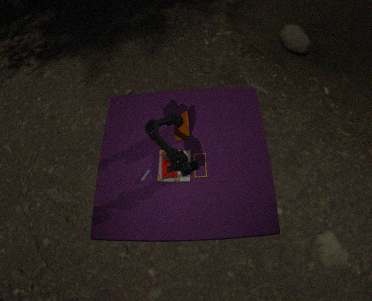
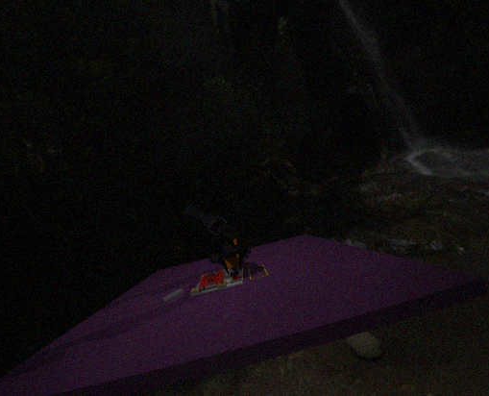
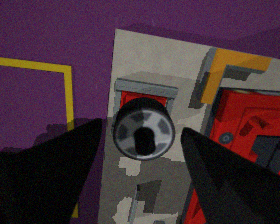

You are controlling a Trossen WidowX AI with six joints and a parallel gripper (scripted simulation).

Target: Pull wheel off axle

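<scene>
Right now my gripper tip is right at the grey wheel. The rest, counted from my gripper tip: upright axle right at my gripper tip; pale bar 290 mm to the right, 30 mm below, 30 mm behind.
</scene>
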